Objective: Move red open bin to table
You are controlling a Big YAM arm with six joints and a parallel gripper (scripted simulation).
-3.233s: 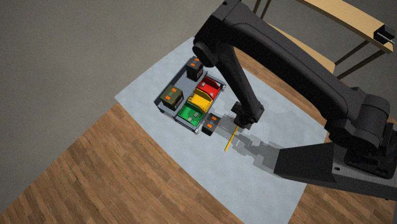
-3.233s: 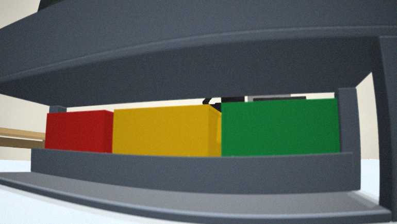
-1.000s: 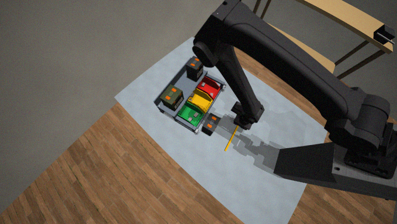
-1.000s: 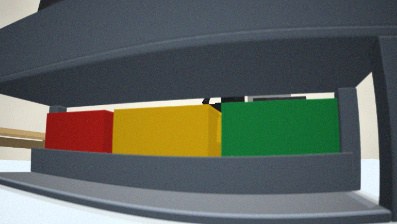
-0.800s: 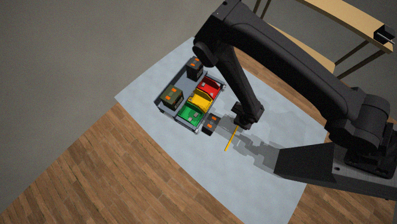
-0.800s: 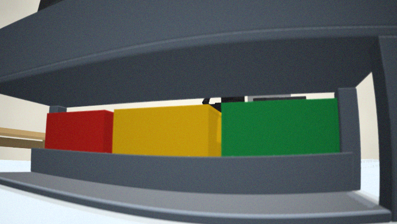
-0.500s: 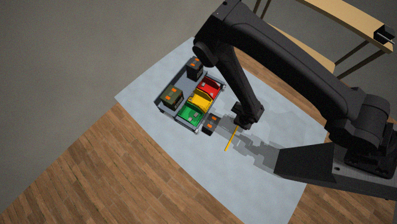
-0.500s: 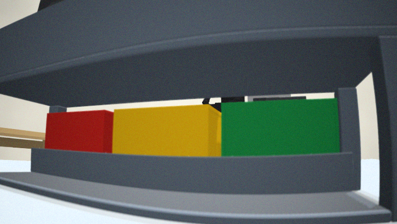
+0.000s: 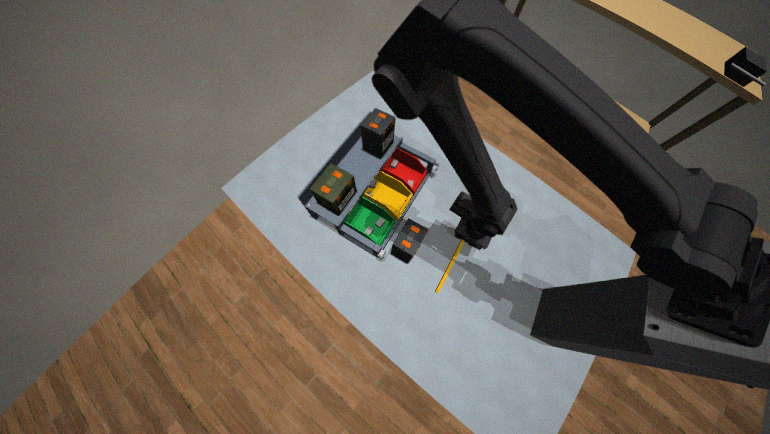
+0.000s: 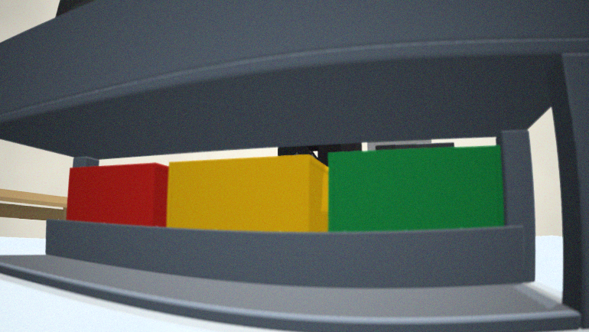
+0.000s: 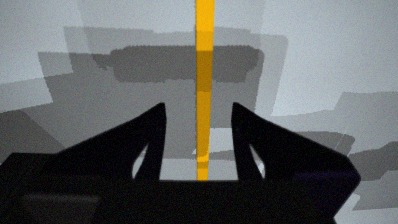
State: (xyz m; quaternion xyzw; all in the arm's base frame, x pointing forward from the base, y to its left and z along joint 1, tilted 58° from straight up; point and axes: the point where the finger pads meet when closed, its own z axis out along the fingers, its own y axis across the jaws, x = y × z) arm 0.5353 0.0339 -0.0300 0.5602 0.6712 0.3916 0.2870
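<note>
My gripper is now 3 cm above the thin yellow rod. The rest, counted from my hand: green bin 24 cm ahead, 22 cm to the left, 1 cm above; then yellow bin 28 cm ahead, 12 cm to the left, 1 cm above; then red open bin 33 cm ahead, 1 cm to the left, 1 cm above.
</note>
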